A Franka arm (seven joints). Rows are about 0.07 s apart.
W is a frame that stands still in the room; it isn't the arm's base.
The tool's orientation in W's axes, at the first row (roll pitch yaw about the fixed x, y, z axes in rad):
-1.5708 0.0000 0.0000
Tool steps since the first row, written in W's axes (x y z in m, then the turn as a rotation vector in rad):
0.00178 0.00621 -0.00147 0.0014 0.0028 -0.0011
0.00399 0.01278 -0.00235 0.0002 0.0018 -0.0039
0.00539 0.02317 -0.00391 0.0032 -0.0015 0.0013
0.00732 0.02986 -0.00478 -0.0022 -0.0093 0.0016
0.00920 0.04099 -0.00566 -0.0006 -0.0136 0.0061
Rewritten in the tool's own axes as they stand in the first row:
0.00178 0.00147 0.00621 0.0014 0.0011 0.0028
0.00399 0.00235 0.01278 0.0002 0.0039 0.0018
0.00539 0.00391 0.02317 0.0032 -0.0013 -0.0015
0.00732 0.00478 0.02986 -0.0022 -0.0016 -0.0093
0.00920 0.00566 0.04099 -0.0006 -0.0061 -0.0136

